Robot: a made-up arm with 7 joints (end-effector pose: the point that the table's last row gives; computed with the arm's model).
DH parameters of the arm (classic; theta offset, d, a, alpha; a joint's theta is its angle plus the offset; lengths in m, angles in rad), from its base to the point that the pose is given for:
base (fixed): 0 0 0 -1.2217
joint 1: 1.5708 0 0 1.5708
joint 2: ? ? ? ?
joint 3: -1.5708 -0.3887 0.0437 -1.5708
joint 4: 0 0 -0.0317 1.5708
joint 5: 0 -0.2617 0 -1.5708
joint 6: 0 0 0 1.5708
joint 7: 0 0 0 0
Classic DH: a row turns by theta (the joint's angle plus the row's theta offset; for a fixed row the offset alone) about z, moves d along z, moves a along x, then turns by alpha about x.
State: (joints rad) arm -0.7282 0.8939 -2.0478 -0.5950 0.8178 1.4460 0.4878
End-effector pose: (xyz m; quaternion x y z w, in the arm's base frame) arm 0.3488 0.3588 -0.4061 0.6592 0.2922 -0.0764 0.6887
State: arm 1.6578 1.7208 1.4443 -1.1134 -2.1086 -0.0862 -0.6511
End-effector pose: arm 0.1484 0.5553 0.1527 -0.2783 -0.6446 0.6538 0.2820
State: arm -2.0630 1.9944 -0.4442 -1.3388 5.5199 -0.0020 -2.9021
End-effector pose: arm -0.0457 0.3647 0.4240 0.4774 0.8771 0.0526 0.0063
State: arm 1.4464 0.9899 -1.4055 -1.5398 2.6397 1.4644 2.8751
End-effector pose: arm -0.5127 0.0538 -0.1023 -0.6083 -0.5054 -0.0845 0.6061
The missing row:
joint 2: 1.2217 0 0 -1.5708
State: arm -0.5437 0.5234 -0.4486 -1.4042 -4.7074 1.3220 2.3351
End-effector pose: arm 0.4763 0.0493 -0.2709 -0.2275 0.3913 0.7319 0.5094
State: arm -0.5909 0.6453 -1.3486 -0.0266 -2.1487 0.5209 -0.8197
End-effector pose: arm 0.3534 0.3396 -0.4291 -0.3088 -0.4425 0.6346 0.5533
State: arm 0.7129 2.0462 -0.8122 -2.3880 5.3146 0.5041 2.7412
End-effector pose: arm 0.0303 0.3023 -0.1280 -0.0715 -0.1981 0.0897 0.9734
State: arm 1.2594 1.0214 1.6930 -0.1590 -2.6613 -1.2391 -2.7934
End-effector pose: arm -0.4560 0.4688 0.0218 0.3031 0.0939 0.9083 0.2725
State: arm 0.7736 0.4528 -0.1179 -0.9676 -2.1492 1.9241 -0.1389
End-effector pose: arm -0.2221 0.2233 -0.5256 0.7981 0.4317 -0.4066 0.1068
